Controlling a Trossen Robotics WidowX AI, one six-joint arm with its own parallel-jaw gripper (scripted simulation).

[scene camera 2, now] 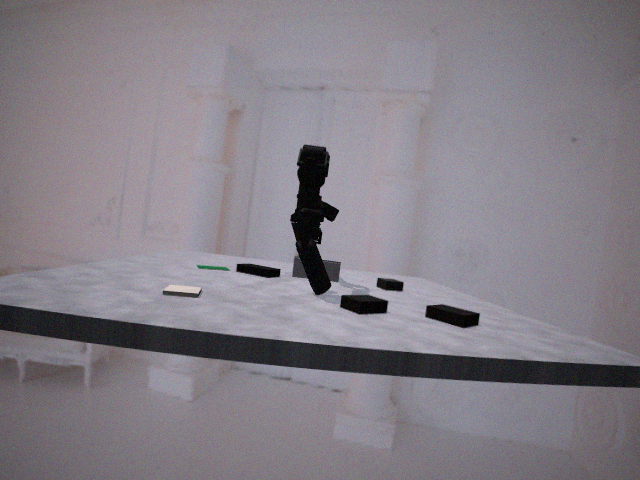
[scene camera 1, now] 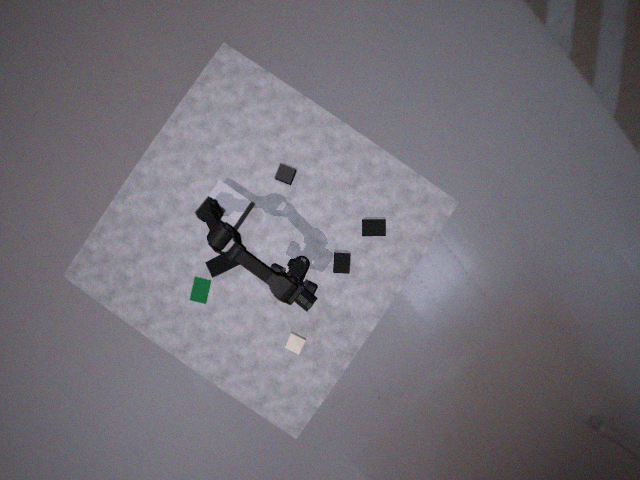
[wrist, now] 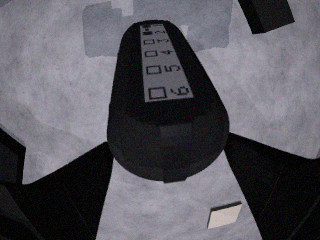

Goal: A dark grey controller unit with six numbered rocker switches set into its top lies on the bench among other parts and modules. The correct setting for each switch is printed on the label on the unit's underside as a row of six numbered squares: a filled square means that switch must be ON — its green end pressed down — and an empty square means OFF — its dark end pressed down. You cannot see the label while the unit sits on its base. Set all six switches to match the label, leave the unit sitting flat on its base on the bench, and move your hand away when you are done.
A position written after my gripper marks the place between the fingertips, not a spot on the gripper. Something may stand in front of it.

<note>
In view: my gripper (scene camera 2: 302, 248).
My gripper is seen too in the wrist view (wrist: 169, 144).
</note>
